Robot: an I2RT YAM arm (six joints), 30 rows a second.
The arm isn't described. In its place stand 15 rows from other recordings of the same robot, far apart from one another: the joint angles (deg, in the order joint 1, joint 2, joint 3, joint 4, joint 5, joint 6), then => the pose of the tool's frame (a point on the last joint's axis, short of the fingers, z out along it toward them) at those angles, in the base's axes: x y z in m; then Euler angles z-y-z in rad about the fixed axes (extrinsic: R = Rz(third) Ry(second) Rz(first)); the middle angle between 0 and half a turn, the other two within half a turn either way.
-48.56 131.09 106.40 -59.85 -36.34 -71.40 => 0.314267 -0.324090 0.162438 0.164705 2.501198 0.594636
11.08 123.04 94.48 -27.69 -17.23 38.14 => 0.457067 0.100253 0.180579 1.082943 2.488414 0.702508
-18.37 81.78 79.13 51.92 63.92 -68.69 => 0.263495 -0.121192 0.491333 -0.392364 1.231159 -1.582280
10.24 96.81 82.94 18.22 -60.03 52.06 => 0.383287 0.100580 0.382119 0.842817 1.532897 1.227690
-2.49 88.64 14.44 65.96 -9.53 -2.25 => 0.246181 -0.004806 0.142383 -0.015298 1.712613 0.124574
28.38 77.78 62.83 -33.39 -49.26 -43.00 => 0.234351 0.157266 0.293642 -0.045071 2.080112 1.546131
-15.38 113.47 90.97 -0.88 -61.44 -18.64 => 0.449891 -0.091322 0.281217 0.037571 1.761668 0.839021
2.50 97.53 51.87 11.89 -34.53 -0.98 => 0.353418 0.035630 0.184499 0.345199 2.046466 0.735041
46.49 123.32 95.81 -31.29 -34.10 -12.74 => 0.304729 0.349995 0.185642 0.524492 2.357874 1.729090
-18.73 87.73 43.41 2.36 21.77 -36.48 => 0.285896 -0.110879 0.177467 -0.958574 2.240720 -0.819754
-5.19 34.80 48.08 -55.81 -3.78 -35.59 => 0.108358 -0.007485 0.304810 -0.560763 2.311091 -0.001166
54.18 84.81 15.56 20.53 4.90 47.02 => 0.126097 0.169515 0.086303 0.723663 2.416968 0.816398
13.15 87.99 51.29 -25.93 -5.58 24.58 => 0.284862 0.070107 0.181847 0.614666 2.654822 0.438906
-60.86 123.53 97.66 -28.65 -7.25 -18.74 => 0.235662 -0.413481 0.191640 -0.151836 2.511220 -0.846440
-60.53 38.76 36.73 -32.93 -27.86 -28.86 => 0.087074 -0.120275 0.269628 -0.187906 2.102020 -0.483623
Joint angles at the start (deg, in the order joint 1, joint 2, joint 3, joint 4, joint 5, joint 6):
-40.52, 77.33, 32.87, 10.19, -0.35, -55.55
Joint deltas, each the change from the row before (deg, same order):
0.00, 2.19, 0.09, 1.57, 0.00, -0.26
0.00, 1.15, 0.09, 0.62, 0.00, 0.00
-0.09, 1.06, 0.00, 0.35, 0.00, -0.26
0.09, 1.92, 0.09, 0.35, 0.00, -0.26
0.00, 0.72, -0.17, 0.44, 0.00, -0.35
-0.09, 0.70, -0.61, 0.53, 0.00, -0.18
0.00, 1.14, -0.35, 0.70, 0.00, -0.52
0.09, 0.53, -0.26, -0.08, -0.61, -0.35
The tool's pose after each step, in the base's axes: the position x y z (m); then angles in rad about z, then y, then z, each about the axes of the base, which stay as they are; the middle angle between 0 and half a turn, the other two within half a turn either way. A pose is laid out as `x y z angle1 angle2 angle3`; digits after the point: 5 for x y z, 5 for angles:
0.20843 -0.17786 0.17391 -0.96982 2.17816 -0.69977
0.21008 -0.17927 0.17023 -0.96975 2.18584 -0.69973
0.21087 -0.18051 0.16603 -0.97418 2.19823 -0.70123
0.21295 -0.18172 0.15835 -0.97847 2.22406 -0.69951
0.21326 -0.18198 0.15489 -0.98450 2.23191 -0.69947
0.21199 -0.18148 0.14949 -0.98751 2.24553 -0.70096
0.21207 -0.18154 0.14367 -0.99644 2.25931 -0.70087
0.21191 -0.18033 0.13992 -0.99336 2.27439 -0.68523

